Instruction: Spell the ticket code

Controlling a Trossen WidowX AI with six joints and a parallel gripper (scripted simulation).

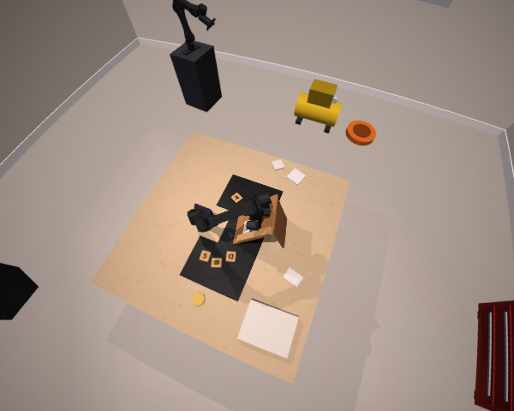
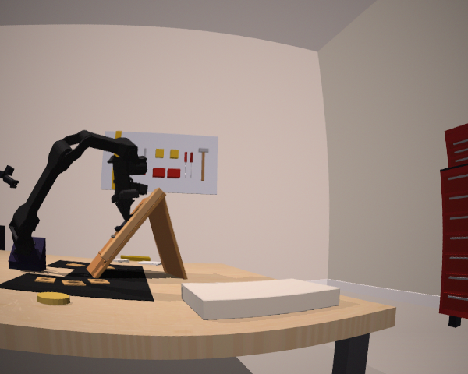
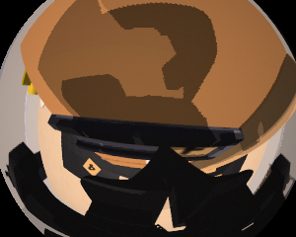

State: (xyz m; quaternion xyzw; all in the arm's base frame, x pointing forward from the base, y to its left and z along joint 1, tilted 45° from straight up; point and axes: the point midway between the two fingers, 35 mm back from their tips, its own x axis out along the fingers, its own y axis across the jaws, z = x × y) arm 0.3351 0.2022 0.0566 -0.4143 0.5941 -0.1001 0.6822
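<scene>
My gripper tip is now 80 mm above the white ticket, 40 mm to the left of it and 40 mm past it. From my gripper tip the other things lie so: black mat: 180 mm below, 160 mm behind, 80 mm to the right; then white slab: 470 mm to the right, 330 mm ahead, 160 mm below.
</scene>
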